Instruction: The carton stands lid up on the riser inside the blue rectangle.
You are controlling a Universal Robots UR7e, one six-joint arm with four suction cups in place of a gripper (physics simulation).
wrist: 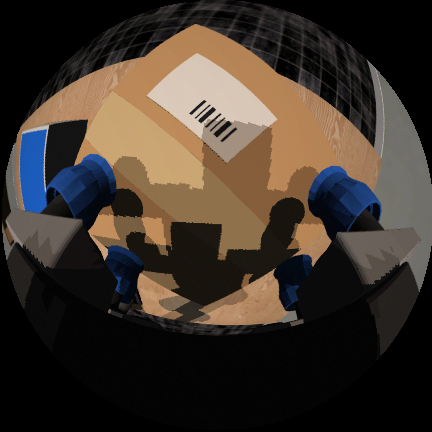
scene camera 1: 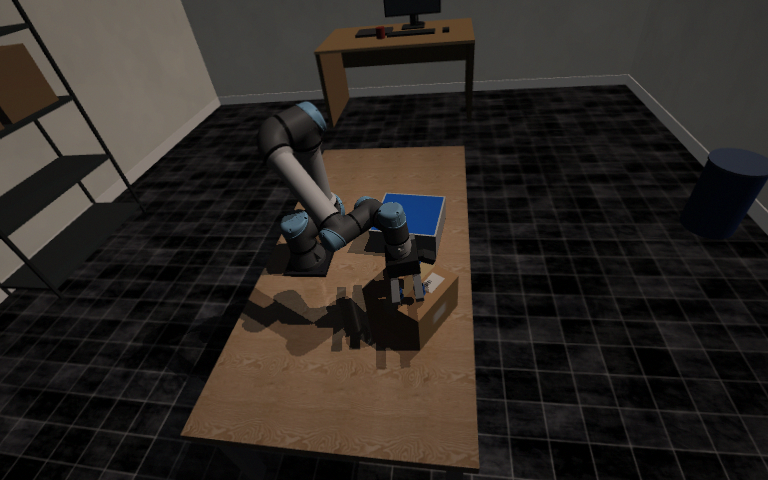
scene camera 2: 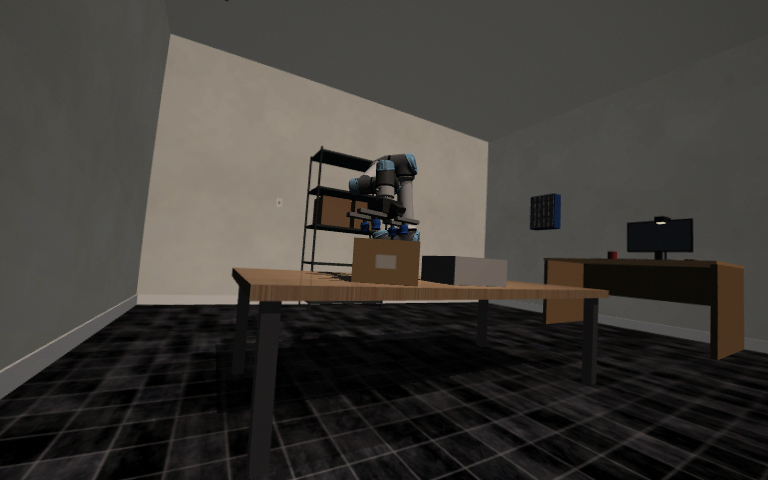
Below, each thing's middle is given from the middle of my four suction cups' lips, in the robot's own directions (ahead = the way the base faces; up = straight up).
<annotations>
The brown carton [scene camera 2: 381, 261] is 1 cm ahead of my suction cup, 1 cm to the left of it and 12 cm below it. From my suction cup the other things lie so: grey riser [scene camera 2: 455, 270] (4 cm ahead, 45 cm to the left, 14 cm below).
</annotations>
